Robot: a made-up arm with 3 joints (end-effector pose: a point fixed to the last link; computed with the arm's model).
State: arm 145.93 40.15 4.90
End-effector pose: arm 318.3 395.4 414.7 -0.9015 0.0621 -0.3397 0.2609
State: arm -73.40 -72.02 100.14
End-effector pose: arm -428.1 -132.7 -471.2 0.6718 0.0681 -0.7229 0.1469
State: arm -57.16 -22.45 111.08
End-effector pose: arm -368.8 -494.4 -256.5 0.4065 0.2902 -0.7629 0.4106
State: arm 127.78 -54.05 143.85
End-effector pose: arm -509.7 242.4 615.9 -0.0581 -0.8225 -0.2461 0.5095
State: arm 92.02 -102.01 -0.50
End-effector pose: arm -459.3 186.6 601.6 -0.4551 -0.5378 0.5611 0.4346
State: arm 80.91 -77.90 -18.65
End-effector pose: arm -339.9 247.2 558.5 -0.5754 -0.3903 0.4984 0.5178
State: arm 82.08 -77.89 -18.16
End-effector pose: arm -339.8 255.0 556.0 -0.5791 -0.3876 0.5001 0.5141
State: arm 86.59 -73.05 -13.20
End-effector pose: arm -309.2 304.1 561.5 -0.5972 -0.3670 0.4727 0.5341
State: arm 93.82 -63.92 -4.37
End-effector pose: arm -249.2 381.0 563.7 -0.6329 -0.3377 0.4084 0.5644
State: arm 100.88 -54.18 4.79
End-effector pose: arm -186.0 447.3 556.9 -0.6737 -0.3185 0.3271 0.5812
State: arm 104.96 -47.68 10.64
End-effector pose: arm -146.1 481.2 551.5 -0.6995 -0.3124 0.2675 0.5844
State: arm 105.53 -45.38 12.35
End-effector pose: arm -132.1 486.4 554.7 -0.7052 -0.3111 0.2453 0.5881
